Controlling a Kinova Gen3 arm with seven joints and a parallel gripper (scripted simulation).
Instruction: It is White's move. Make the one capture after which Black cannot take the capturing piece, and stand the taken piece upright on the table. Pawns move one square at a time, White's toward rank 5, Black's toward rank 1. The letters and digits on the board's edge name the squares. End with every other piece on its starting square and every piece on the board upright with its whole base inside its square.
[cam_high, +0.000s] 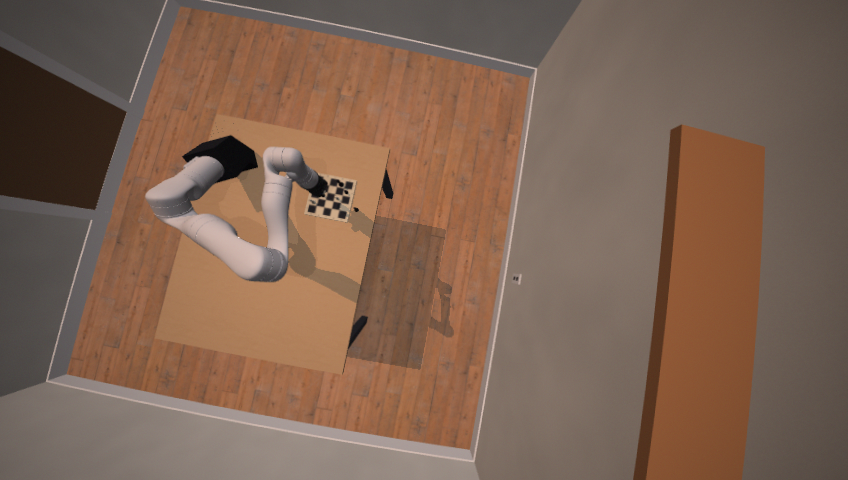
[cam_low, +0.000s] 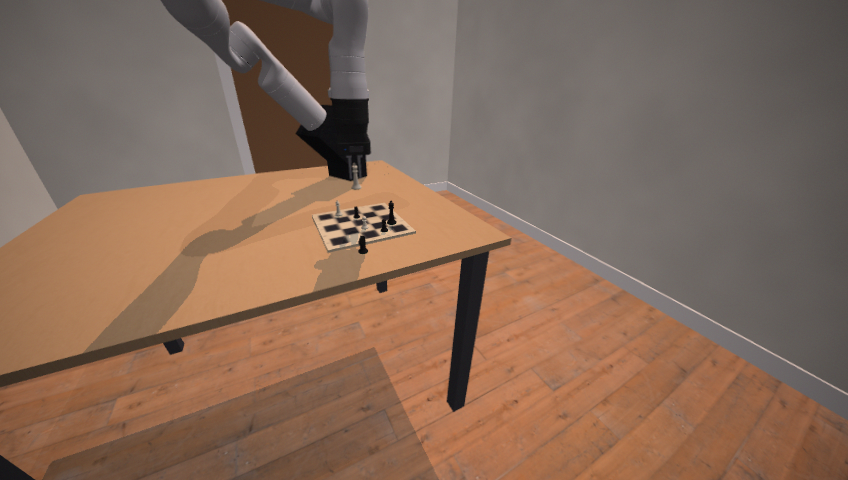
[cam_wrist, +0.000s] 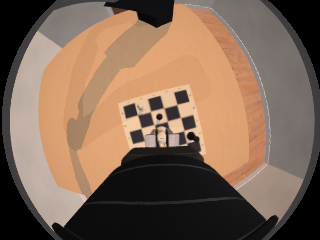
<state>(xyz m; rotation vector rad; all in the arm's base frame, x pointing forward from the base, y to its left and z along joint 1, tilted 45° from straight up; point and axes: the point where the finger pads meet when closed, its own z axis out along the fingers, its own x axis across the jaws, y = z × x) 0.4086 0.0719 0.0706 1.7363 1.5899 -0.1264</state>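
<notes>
The chessboard lies 14 cm below my hand. From my hand the other things lie so: black piece: 14 cm ahead, 13 cm below, 4 cm to the right; tall white piece: 1 cm below.
</notes>
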